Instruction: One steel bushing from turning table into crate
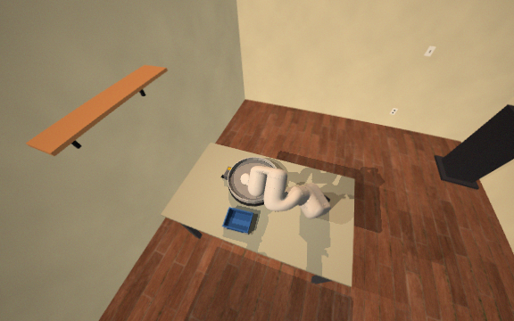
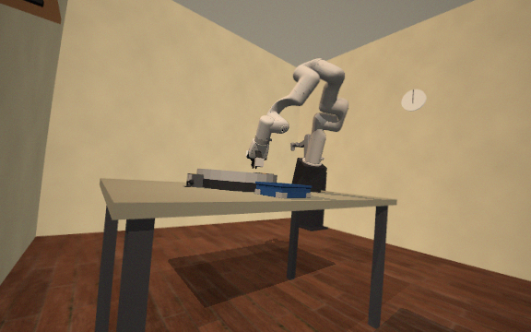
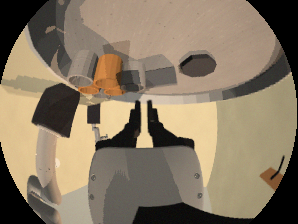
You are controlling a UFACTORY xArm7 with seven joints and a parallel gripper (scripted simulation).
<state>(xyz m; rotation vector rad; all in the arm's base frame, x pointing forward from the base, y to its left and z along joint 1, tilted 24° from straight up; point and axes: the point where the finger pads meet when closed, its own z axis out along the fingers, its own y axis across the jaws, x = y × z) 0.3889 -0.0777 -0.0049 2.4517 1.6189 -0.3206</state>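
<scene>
The blue crate is 70 mm ahead of my hand, 330 mm to the left of it and 110 mm below it. The rest, counted from my hand: round grey turning table (90 mm ahead, 20 mm to the right, 80 mm below).
</scene>
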